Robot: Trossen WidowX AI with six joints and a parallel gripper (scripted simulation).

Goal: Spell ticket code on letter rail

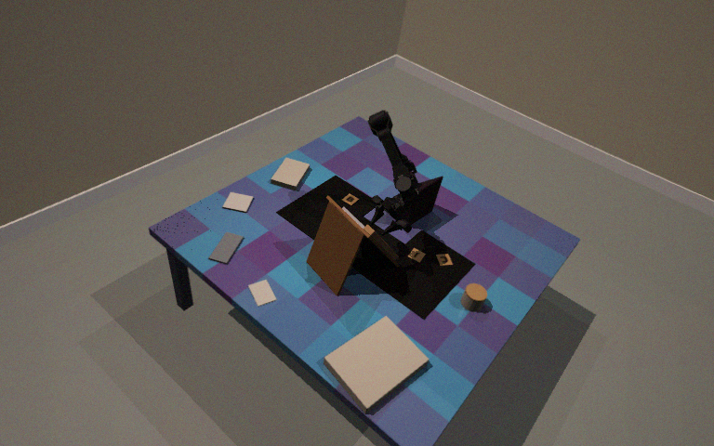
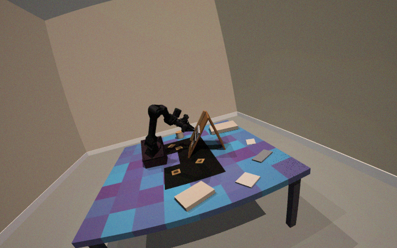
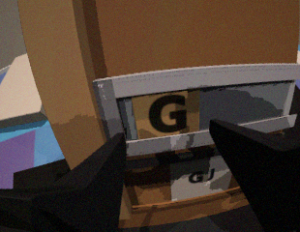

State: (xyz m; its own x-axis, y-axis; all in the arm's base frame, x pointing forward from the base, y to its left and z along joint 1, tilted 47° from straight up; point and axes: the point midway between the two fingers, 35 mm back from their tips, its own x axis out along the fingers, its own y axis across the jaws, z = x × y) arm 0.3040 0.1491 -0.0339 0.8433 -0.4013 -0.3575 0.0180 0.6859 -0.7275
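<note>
Now: gripper tip 2 cm short of the tan letter tile and 1 cm above it. The rest, counted from my gripper tip: large cream slab (28 cm ahead, 35 cm to the left, 16 cm below); ticket (3 cm behind, 4 cm to the right, 9 cm below); black mat (14 cm behind, 9 cm to the right, 17 cm below).
</note>
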